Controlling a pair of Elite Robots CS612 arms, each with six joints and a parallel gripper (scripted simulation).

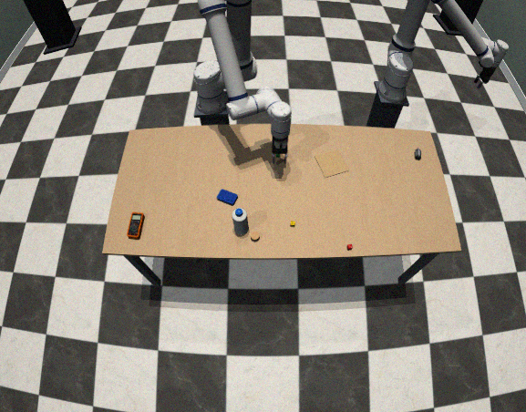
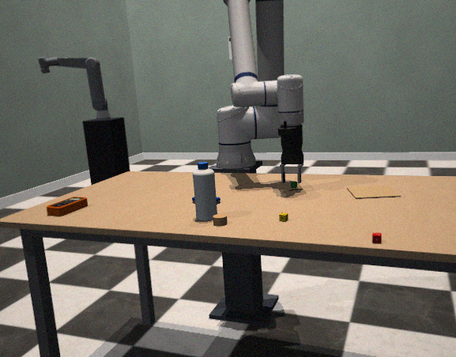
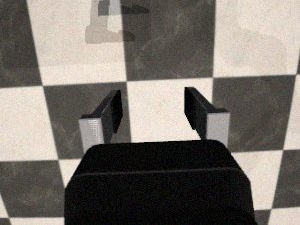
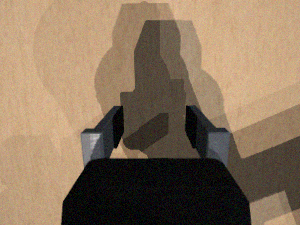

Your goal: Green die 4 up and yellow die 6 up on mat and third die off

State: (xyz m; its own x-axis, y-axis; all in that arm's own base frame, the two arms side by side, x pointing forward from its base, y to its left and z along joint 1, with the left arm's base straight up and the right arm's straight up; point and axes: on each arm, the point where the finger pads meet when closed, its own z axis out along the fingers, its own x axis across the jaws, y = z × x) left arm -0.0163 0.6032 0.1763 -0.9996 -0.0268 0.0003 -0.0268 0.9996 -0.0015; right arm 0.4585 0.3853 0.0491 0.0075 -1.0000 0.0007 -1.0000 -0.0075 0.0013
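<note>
My right hand is 33 cm short of the yellow die, 2 cm to the right of it and 4 cm above it. The rest, counted from my right hand: thin tan mat: 2 cm ahead, 27 cm to the left, 5 cm below; green die: 6 cm behind, 4 cm below; blue box: 15 cm ahead, 27 cm to the right, 4 cm below.
</note>
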